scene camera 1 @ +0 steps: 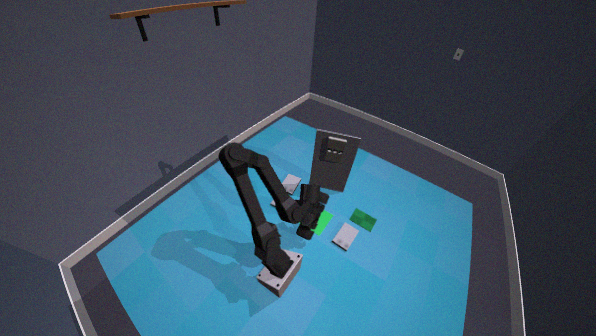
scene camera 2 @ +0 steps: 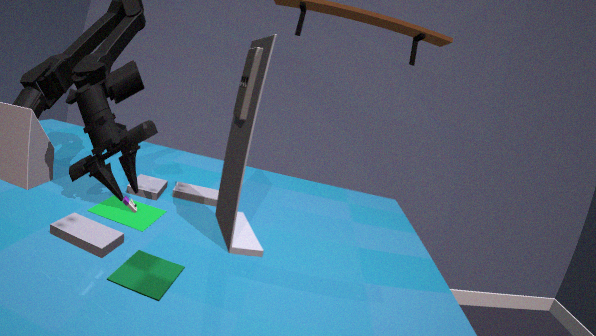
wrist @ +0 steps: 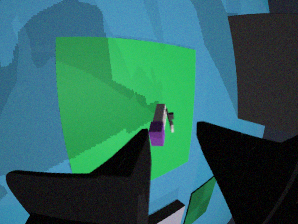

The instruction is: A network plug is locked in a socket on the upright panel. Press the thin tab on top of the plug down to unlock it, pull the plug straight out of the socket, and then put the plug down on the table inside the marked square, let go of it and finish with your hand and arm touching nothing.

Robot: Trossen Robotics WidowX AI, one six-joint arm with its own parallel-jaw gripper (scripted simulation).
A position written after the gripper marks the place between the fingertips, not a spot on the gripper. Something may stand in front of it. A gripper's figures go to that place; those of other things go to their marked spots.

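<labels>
The gripper [scene camera 2: 129, 196] is 70 cm from the lens, and there's a bright green marked square [scene camera 2: 114, 209] that's 70 cm from the lens too.
</labels>
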